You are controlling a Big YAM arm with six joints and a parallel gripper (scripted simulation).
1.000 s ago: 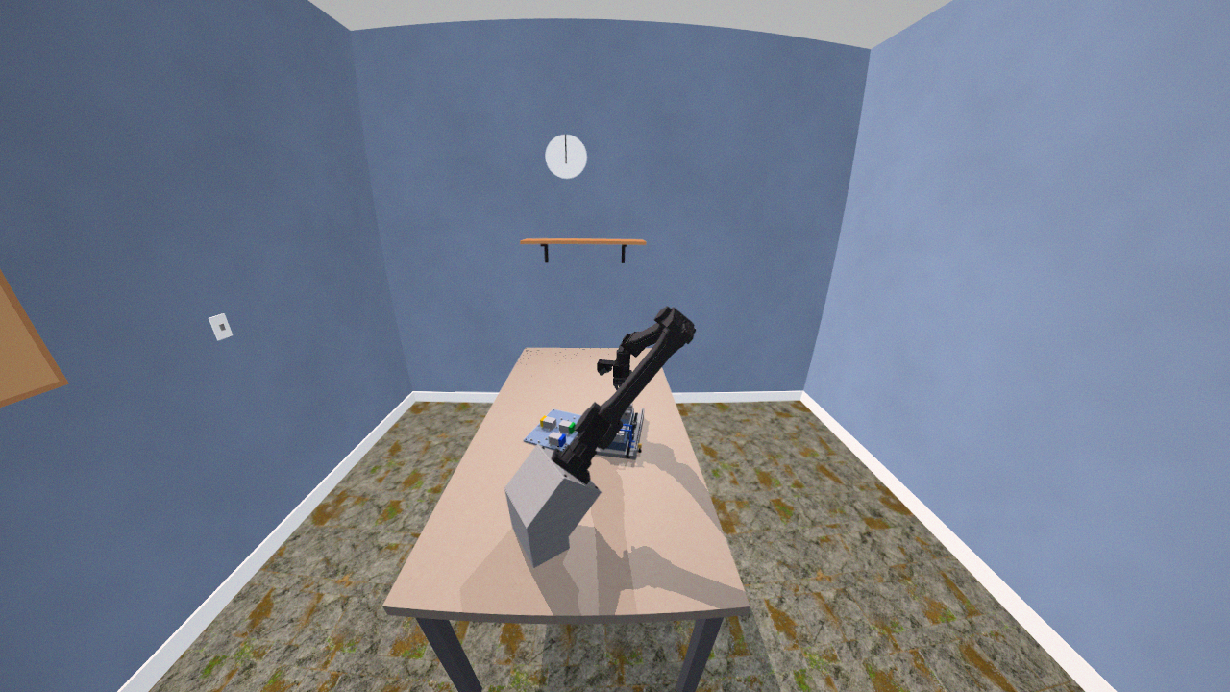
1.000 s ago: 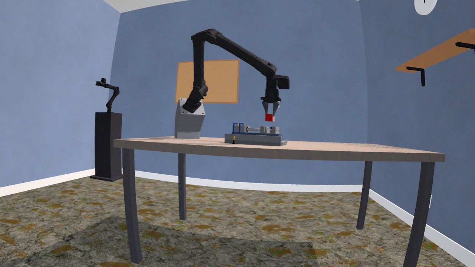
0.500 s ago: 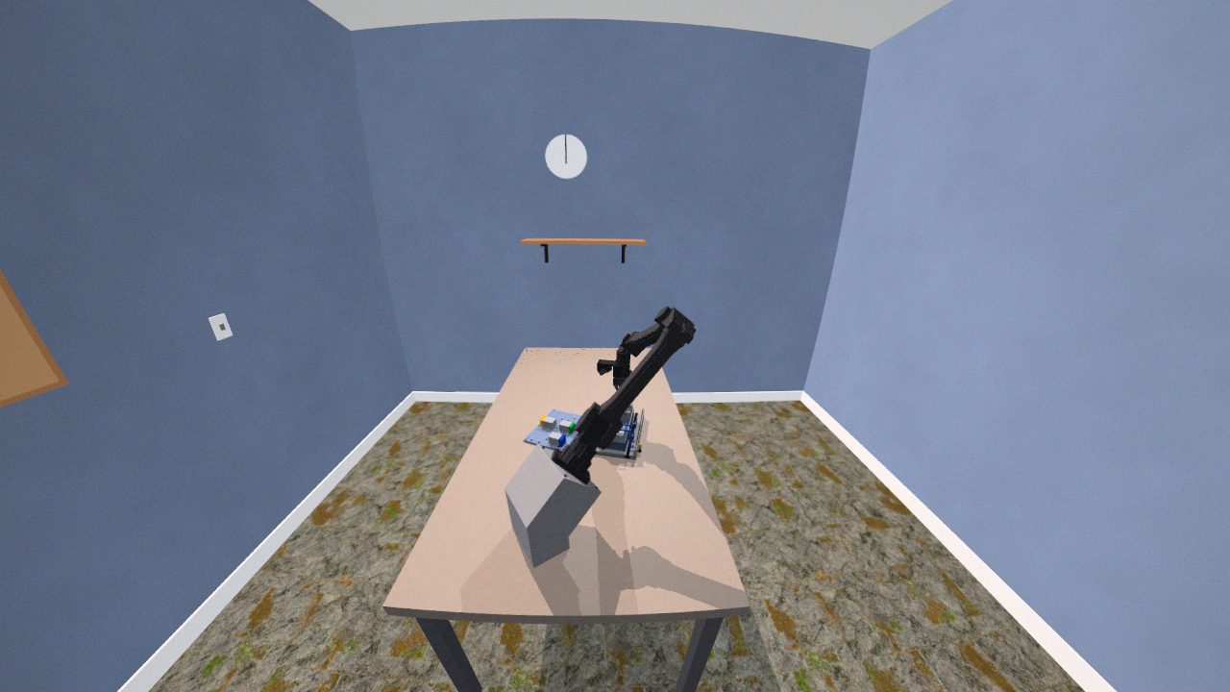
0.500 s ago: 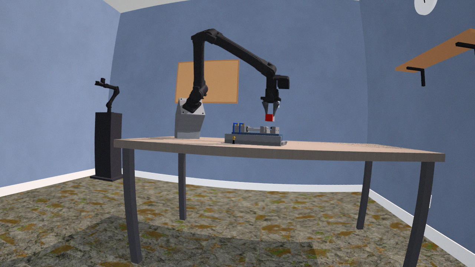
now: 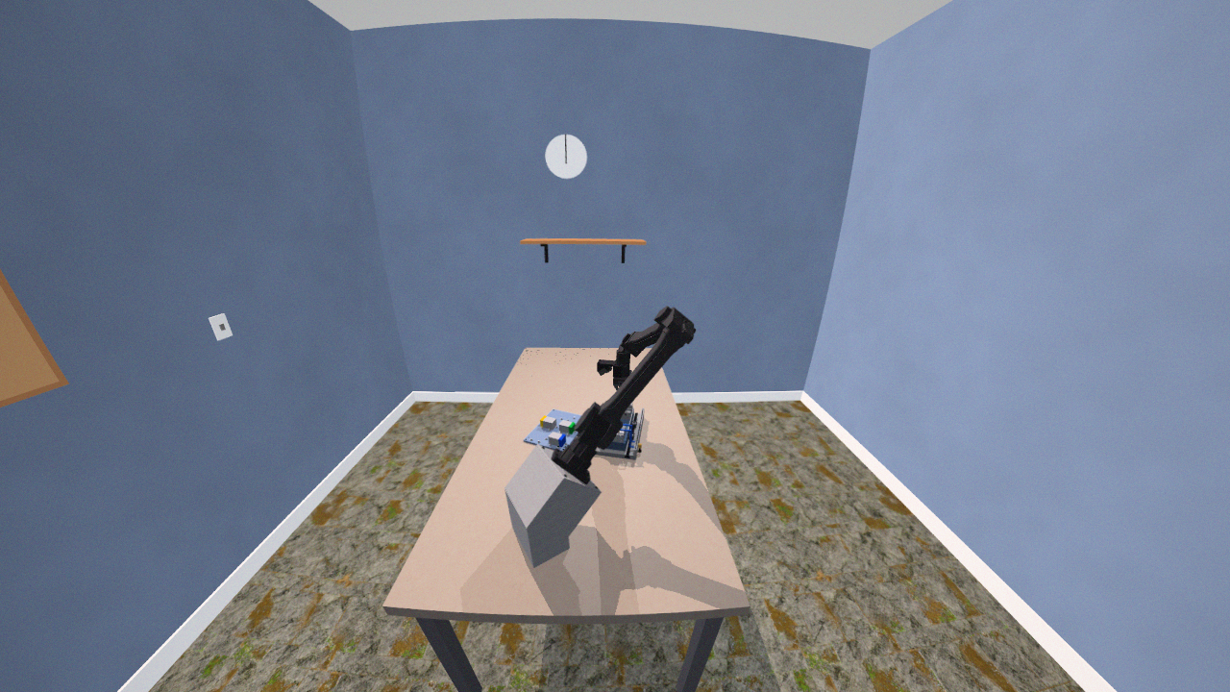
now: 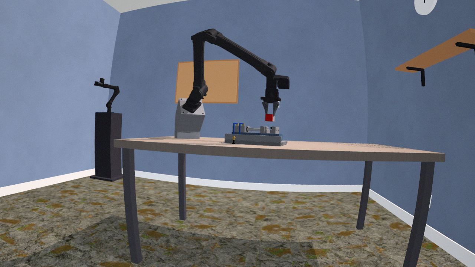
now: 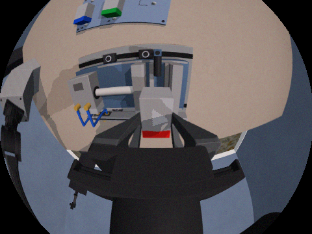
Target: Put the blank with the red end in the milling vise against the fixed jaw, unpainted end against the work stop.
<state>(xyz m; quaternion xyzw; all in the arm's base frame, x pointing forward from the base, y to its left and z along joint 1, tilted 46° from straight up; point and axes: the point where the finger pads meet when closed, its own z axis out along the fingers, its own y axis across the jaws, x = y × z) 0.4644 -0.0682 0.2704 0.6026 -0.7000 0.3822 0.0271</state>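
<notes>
Now: hand 20 mm short of the work stop, 50 mm to the right of it and 70 mm above it. Also, from my hand: green-ended blank: 30 mm behind, 240 mm to the left, 140 mm below; blue plate: 10 mm behind, 280 mm to the left, 160 mm below; vise: 60 mm behind, 30 mm to the left, 120 mm below.
</notes>
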